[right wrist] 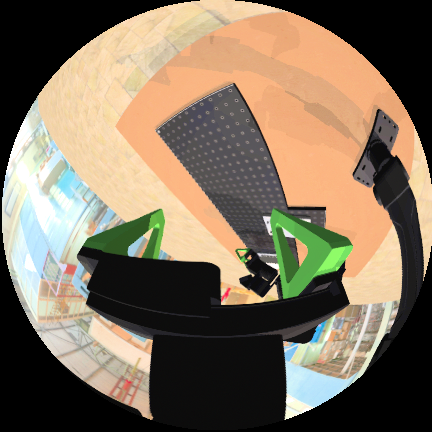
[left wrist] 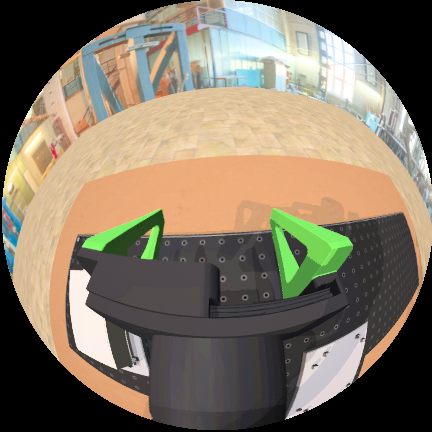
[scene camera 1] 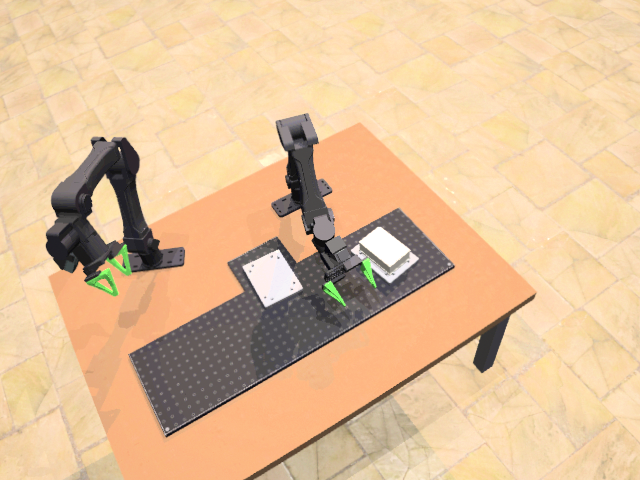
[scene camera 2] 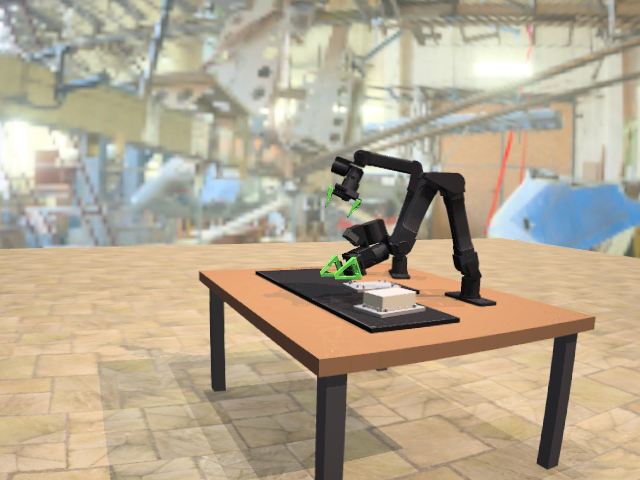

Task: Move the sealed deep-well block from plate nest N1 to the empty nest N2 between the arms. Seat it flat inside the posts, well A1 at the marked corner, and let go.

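Places are measured from the left arm's base along level axes (x ahead, y left, z up), in centimetres.
Pixels of known places: left gripper, fingertip midpoint: (right wrist: 239, 254) (left wrist: 216, 214) (scene camera 1: 360, 297) (scene camera 2: 327, 275); right gripper, fingertip midpoint: (right wrist: 217, 214) (scene camera 1: 123, 284) (scene camera 2: 336, 211); left arm's base at its link origin: (scene camera 2: 469, 300); right arm's base at its link origin: (right wrist: 376, 150) (scene camera 1: 153, 261) (scene camera 2: 399, 275).
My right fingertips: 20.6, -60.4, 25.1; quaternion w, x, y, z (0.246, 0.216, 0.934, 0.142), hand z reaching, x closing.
For each thing: its middle in the pictures, then the offset to it from my right fingertips, as dx, dy, dz. Level surfaces: height alone.
- white deep-well block at the middle of its body: (left wrist: 95, 317) (scene camera 2: 390, 299) (scene camera 1: 384, 250) (right wrist: 272, 262) +14.8, +68.7, -20.5
- white plate nest N1 at the middle of its body: (scene camera 2: 389, 306) (scene camera 1: 384, 254) +14.8, +68.7, -22.7
- white nest N2 at the middle of its body: (scene camera 1: 272, 277) (scene camera 2: 371, 285) (right wrist: 287, 227) +3.3, +37.2, -22.7
- dark perforated board at its surface level: dz -23.8
The white deep-well block (scene camera 1: 384, 249) (scene camera 2: 389, 299) (left wrist: 90, 320) sits on the white plate nest N1 (scene camera 1: 391, 277) (scene camera 2: 383, 314) at the right of scene camera 1. The white nest N2 (scene camera 1: 271, 277) (scene camera 2: 373, 285) (left wrist: 327, 375) holds no block; small dark posts stand near its corners. My left gripper (scene camera 1: 360, 296) (scene camera 2: 334, 277) (left wrist: 216, 214) is open and empty, above the dark board between the two nests and nearer its front edge. My right gripper (scene camera 1: 124, 284) (scene camera 2: 337, 211) (right wrist: 217, 214) is open and empty, high up at the far left of scene camera 1. The well A1 corner cannot be made out.
The dark perforated board (scene camera 1: 196, 361) (scene camera 2: 299, 285) (left wrist: 395, 260) (right wrist: 215, 145) lies along the orange table (scene camera 1: 439, 320) (scene camera 2: 465, 347) and bears both nests. The left arm (scene camera 1: 310, 180) reaches between the nests. The right arm (scene camera 1: 126, 201) stands folded at the left.
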